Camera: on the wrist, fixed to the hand. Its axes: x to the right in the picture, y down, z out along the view.
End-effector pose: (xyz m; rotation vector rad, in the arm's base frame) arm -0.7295 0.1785 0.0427 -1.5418 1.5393 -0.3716
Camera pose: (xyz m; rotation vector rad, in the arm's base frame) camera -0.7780 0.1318 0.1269 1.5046 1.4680 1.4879
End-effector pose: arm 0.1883 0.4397 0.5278 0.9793 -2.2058 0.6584
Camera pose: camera 0.2524 0.4798 0.6048 1.9345 1.1479 -0.6227
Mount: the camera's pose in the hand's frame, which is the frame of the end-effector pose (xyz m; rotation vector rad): 0.0025 -0.0401 -0.1001 -0.0043 -0.5832 3.0197
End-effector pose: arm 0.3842 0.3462 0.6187 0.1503 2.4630 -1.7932
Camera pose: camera 0.3748 0.4293 0.6868 1.5009 -0.0649 0.0378
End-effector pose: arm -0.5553 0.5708 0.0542 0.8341 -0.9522 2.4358
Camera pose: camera -0.5738 0.6698 0.0157 0.3283 0.7052 -0.3403
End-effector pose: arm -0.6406 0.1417 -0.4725 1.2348 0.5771 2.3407
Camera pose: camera -0.7189 0.1600 -0.5443 -0.8177 1.0194 -0.3339
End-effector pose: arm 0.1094 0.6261 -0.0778 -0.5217 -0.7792 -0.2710
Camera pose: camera 0.1540 0.5382 -0.1216 -1.1969 0.1978 2.7110
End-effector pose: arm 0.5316 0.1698 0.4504 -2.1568 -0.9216 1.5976
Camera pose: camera 0.6129 0.2144 0.5055 0.5432 -1.6142 -0.7149
